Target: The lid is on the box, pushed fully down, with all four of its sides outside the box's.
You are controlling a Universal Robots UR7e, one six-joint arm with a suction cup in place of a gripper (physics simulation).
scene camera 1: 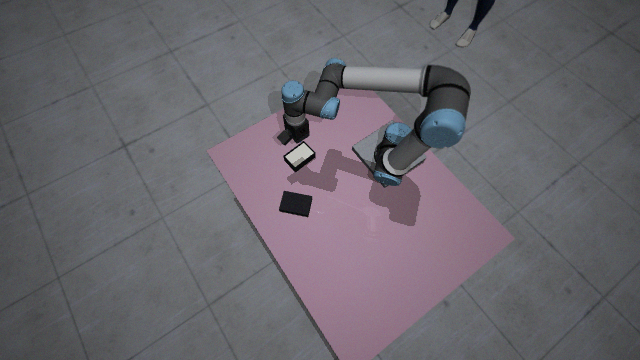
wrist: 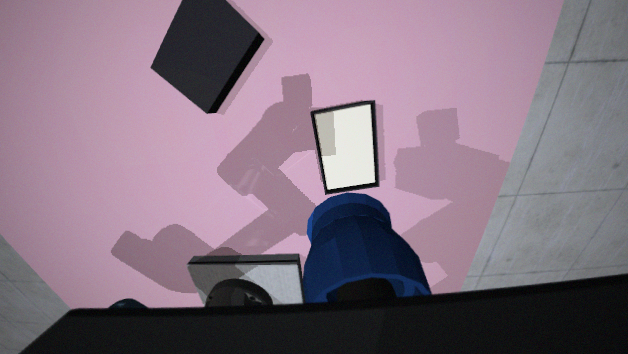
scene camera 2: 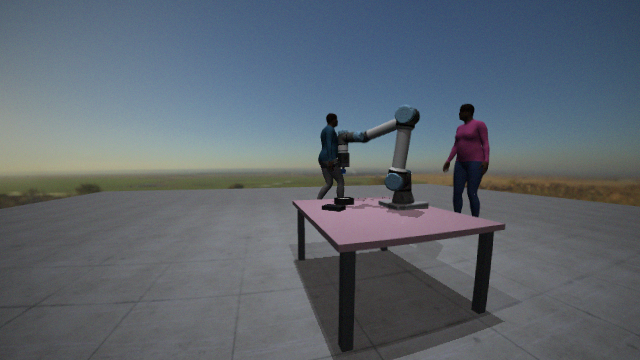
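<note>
The black box stands upright on the pink table, its top uncovered and a white area showing inside its dark rim. The lid, a flat black rectangle with low sides, lies on the table apart from the box, turned at a different angle. Its flat face is up. My gripper, a blue suction cup, points down and hangs well above the table, near the box. It touches neither the box nor the lid and holds nothing. In scene camera 1 the cup is hidden under the tool body.
The pink table carries the arm's grey base plate. Arm shadows fall across the table and a corner of the box's inside. A person in blue and a person in pink stand beyond the table.
</note>
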